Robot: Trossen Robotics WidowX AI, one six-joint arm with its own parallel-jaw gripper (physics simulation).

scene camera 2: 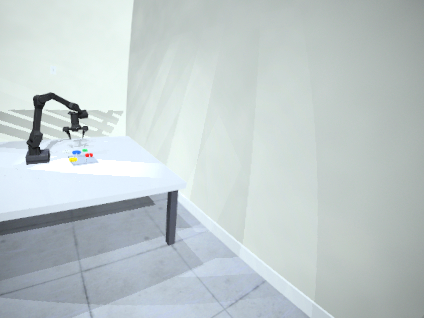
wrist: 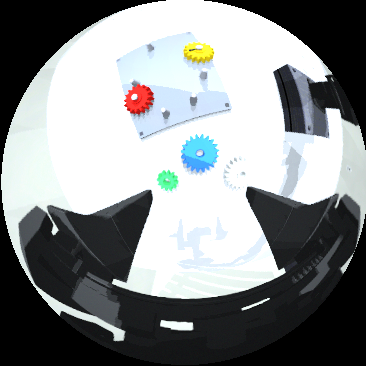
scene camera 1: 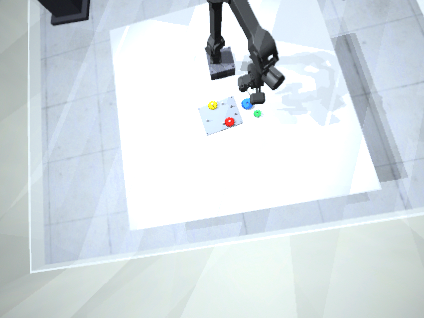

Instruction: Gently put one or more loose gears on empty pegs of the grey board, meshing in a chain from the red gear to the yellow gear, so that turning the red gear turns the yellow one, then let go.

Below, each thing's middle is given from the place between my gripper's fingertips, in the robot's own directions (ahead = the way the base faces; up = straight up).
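The grey board (scene camera 1: 215, 117) is 5 cm ahead of my hand, 18 cm to the right of it and 11 cm below it. As for the blue gear (wrist: 208, 155), my hand is 1 cm past it and 2 cm to the left of it, and 10 cm above it. Going by their middles, the blue gear is the nearest to my hand of the things named here.
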